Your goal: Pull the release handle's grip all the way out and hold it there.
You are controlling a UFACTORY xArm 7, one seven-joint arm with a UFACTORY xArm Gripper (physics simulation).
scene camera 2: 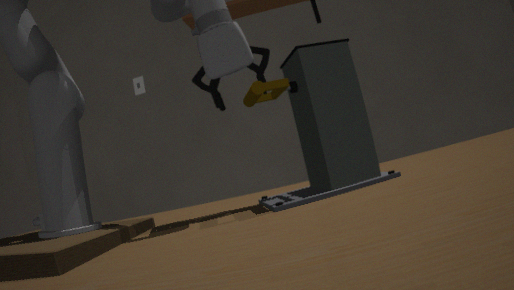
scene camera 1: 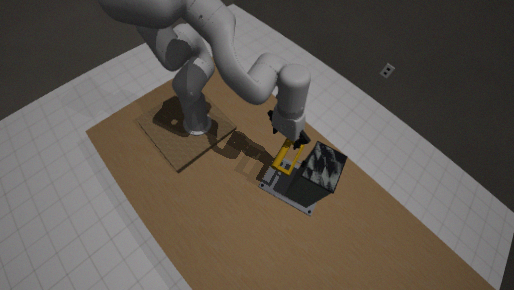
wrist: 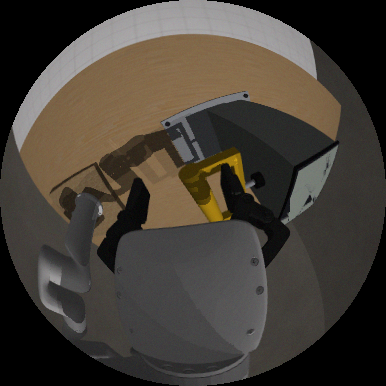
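The release handle (scene camera 1: 281, 156) (scene camera 2: 254, 93) (wrist: 204, 194) is a yellow frame with a thick round grip bar. A short metal rod and a black collar (scene camera 2: 293, 87) (wrist: 258, 179) join it to a tall grey-green housing (scene camera 1: 309, 189) (scene camera 2: 332, 115) (wrist: 260, 130). The grip stands a short way out from the housing. My gripper (scene camera 1: 286, 139) (scene camera 2: 241, 94) (wrist: 181, 179) is open and empty, pointing down at the handle. In the wrist view one finger is over the frame's opening, and the other is on the far side of the grip bar. Contact cannot be told.
The housing stands on a grey base plate (scene camera 1: 286, 198) (wrist: 207, 105) with dark bolts, on the wooden table (scene camera 1: 225, 240). The arm's base stands on a thick wooden board (scene camera 1: 170, 150) (scene camera 2: 30, 262). An orange-brown shelf (scene camera 2: 270, 6) is on the wall behind.
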